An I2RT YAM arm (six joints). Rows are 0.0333 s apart.
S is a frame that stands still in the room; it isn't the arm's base.
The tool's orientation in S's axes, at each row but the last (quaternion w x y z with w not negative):
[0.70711 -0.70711 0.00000 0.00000]
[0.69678 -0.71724 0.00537 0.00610]
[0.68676 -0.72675 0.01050 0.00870]
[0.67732 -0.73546 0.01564 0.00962]
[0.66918 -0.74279 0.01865 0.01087]
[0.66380 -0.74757 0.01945 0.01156]
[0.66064 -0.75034 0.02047 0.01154]
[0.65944 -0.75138 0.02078 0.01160]
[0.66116 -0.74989 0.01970 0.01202]
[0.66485 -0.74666 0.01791 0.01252]
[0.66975 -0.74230 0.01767 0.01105]
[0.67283 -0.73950 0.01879 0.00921]
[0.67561 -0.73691 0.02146 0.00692]
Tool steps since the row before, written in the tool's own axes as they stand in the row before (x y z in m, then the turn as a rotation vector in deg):
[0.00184 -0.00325 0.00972 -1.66 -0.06 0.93]
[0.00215 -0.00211 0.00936 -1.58 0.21 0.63]
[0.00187 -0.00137 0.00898 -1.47 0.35 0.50]
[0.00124 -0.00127 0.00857 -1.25 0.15 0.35]
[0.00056 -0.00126 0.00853 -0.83 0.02 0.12]
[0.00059 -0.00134 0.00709 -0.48 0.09 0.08]
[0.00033 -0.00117 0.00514 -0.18 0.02 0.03]
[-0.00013 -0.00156 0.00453 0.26 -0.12 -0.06]
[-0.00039 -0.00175 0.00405 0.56 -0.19 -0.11]
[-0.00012 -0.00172 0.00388 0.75 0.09 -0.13]
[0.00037 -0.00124 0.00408 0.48 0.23 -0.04]
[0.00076 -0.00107 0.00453 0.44 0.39 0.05]
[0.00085 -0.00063 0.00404 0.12 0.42 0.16]
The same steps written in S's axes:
[0.00184 0.00972 0.00325 -1.66 0.93 0.06]
[0.00217 0.00942 0.00180 -1.58 0.62 -0.20]
[0.00192 0.00904 0.00081 -1.48 0.48 -0.34]
[0.00135 0.00863 0.00052 -1.25 0.35 -0.13]
[0.00069 0.00861 0.00034 -0.83 0.13 0.00]
[0.00071 0.00719 0.00046 -0.48 0.08 -0.08]
[0.00043 0.00524 0.00049 -0.18 0.03 -0.02]
[-0.00001 0.00470 0.00096 0.26 -0.05 0.12]
[-0.00028 0.00424 0.00124 0.57 -0.09 0.18]
[-0.00003 0.00405 0.00126 0.74 -0.15 -0.11]
[0.00045 0.00418 0.00080 0.47 -0.07 -0.24]
[0.00086 0.00460 0.00061 0.42 0.01 -0.41]
[0.00095 0.00406 0.00024 0.11 0.12 -0.44]

